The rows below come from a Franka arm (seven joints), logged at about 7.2 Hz.
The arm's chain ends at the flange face. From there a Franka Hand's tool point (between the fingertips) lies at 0.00 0.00 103.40 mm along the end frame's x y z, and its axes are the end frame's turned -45 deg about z.
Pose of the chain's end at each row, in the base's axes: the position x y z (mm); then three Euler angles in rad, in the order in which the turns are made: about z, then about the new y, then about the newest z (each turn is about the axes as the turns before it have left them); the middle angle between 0 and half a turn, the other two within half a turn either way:
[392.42 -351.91 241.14 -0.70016 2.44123 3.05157]
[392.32 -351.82 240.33 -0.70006 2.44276 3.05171]
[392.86 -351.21 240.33 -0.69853 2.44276 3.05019]
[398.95 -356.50 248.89 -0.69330 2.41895 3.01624]
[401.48 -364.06 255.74 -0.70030 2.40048 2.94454]
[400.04 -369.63 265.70 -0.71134 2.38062 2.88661]
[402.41 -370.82 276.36 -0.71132 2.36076 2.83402]
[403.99 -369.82 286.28 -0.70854 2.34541 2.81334]
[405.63 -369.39 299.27 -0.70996 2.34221 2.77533]
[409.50 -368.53 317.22 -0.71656 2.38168 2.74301]
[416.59 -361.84 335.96 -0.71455 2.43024 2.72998]
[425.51 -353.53 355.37 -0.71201 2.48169 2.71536]
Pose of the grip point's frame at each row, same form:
[443.38 -394.85 162.08 -0.70016 2.44123 2.26617]
[443.19 -394.68 161.17 -0.70006 2.44276 2.26631]
[443.80 -393.99 161.17 -0.69853 2.44276 2.26479]
[451.55 -400.20 171.33 -0.69330 2.41895 2.23084]
[454.86 -409.05 179.46 -0.70030 2.40048 2.15914]
[454.05 -416.18 190.82 -0.71134 2.38062 2.10121]
[457.54 -418.33 202.91 -0.71132 2.36076 2.04862]
[460.10 -417.91 213.96 -0.70854 2.34541 2.02794]
[461.85 -417.71 227.18 -0.70996 2.34221 1.98993]
[463.21 -415.31 242.27 -0.71656 2.38168 1.95761]
[467.58 -406.07 257.64 -0.71455 2.43024 1.94458]
[473.50 -394.95 273.68 -0.71201 2.48169 1.92996]

